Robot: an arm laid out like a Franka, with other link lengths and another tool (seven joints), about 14 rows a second.
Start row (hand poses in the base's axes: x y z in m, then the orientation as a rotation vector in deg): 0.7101, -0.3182, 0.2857, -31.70, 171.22, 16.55
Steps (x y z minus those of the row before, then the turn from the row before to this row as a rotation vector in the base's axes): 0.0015, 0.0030, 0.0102, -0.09, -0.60, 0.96; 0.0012, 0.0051, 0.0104, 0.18, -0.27, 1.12; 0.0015, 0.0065, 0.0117, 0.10, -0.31, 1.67; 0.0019, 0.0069, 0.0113, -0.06, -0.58, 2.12; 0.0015, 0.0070, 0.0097, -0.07, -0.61, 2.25; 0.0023, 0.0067, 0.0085, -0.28, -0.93, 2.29; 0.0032, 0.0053, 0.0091, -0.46, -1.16, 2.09; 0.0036, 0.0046, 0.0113, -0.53, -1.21, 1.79; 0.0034, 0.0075, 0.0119, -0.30, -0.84, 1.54; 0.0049, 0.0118, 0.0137, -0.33, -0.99, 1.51
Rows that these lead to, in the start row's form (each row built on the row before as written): 0.7116, -0.3152, 0.2959, -33.14, 170.48, 16.27; 0.7128, -0.3101, 0.3063, -34.79, 169.93, 16.52; 0.7143, -0.3036, 0.3180, -37.27, 169.22, 16.69; 0.7162, -0.2967, 0.3293, -40.41, 168.15, 16.55; 0.7177, -0.2897, 0.3390, -43.71, 166.97, 16.38; 0.7200, -0.2830, 0.3475, -47.04, 165.49, 15.76; 0.7232, -0.2777, 0.3566, -50.04, 163.87, 14.75; 0.7268, -0.2731, 0.3679, -52.57, 162.29, 13.59; 0.7302, -0.2656, 0.3798, -54.71, 161.02, 12.92; 0.7351, -0.2538, 0.3935, -56.77, 159.61, 12.12
